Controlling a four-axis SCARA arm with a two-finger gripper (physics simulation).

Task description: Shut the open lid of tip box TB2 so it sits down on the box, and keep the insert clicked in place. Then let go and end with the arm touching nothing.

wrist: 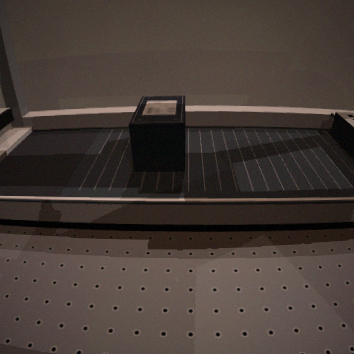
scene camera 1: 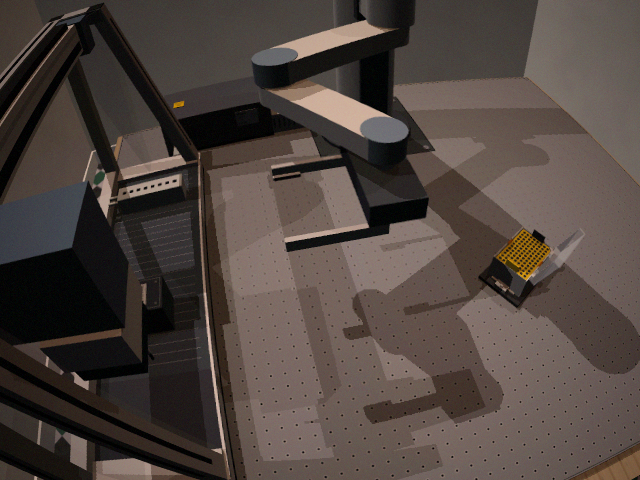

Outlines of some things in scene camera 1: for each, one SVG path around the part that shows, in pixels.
The gripper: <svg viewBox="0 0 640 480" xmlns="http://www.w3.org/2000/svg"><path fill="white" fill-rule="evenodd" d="M407 157L395 165L376 165L340 146L341 155L272 165L273 181L301 177L300 173L346 166L367 220L366 224L285 238L287 252L389 234L390 224L426 218L429 197Z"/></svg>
A yellow insert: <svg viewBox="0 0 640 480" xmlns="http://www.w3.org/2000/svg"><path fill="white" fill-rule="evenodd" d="M535 229L532 235L523 229L496 257L525 280L528 279L538 267L538 264L550 253L549 247L543 243L546 237Z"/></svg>
